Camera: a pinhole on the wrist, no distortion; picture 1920 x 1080 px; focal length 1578.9 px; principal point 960.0 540.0 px. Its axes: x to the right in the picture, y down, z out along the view. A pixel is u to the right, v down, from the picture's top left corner.
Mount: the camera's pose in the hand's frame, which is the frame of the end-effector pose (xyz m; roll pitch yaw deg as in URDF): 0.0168 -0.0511 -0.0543 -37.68 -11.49 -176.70
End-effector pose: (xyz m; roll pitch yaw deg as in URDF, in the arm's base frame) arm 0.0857 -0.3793 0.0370 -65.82 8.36 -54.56
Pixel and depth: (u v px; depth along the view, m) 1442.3 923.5 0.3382
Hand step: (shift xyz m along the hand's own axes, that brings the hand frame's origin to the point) -0.0254 -0.3257 0.1794
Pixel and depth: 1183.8 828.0 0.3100
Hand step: 0.0292 -0.2850 0.1610
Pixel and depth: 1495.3 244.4 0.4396
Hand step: -0.0381 -0.2582 0.3656
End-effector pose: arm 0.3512 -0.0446 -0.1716 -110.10 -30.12 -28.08
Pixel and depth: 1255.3 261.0 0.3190
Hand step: 0.0241 -0.2013 0.2388
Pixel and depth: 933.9 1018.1 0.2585
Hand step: 0.0648 -0.2687 0.0984
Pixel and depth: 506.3 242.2 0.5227
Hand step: 0.2719 -0.2783 0.3802
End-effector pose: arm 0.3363 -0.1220 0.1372 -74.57 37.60 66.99
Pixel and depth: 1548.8 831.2 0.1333
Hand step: -0.0080 -0.1536 0.0443
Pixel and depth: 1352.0 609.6 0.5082
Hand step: -0.0105 -0.3816 0.3516
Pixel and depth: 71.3 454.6 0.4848
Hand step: 0.3791 -0.3062 0.2831
